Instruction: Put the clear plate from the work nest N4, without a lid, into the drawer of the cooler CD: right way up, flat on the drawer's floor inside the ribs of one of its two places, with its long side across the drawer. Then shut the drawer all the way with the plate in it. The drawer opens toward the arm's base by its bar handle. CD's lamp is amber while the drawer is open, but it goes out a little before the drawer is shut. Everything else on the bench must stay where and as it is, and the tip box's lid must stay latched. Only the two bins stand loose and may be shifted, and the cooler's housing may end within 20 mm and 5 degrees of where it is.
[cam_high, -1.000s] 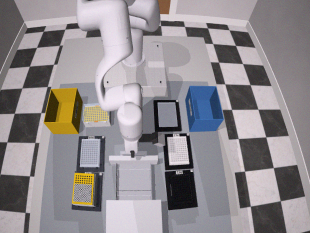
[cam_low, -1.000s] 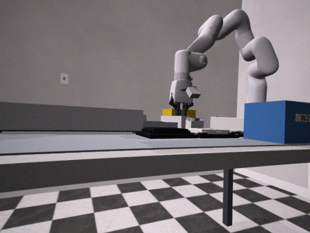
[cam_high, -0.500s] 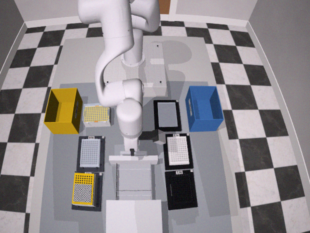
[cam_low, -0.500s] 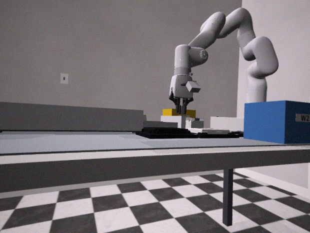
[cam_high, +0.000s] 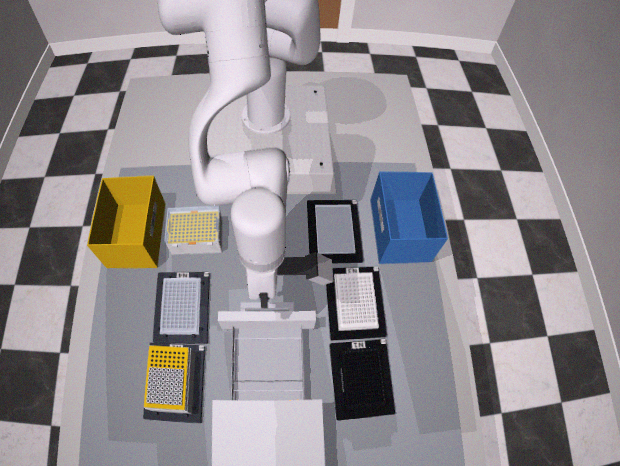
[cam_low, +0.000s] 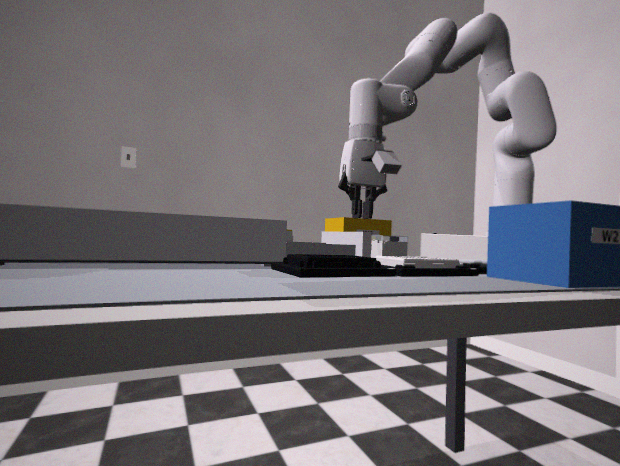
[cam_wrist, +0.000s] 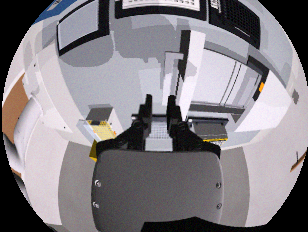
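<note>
Right now my hand is 30 mm short of the clear plate, 190 mm to the left of it and 100 mm above it. Round my hand: cooler drawer: 160 mm ahead, 20 mm to the left, 100 mm below; white plate: 30 mm behind, 190 mm to the left, 100 mm below; dark nest N4: 30 mm ahead, 190 mm to the right, 120 mm below.
</note>
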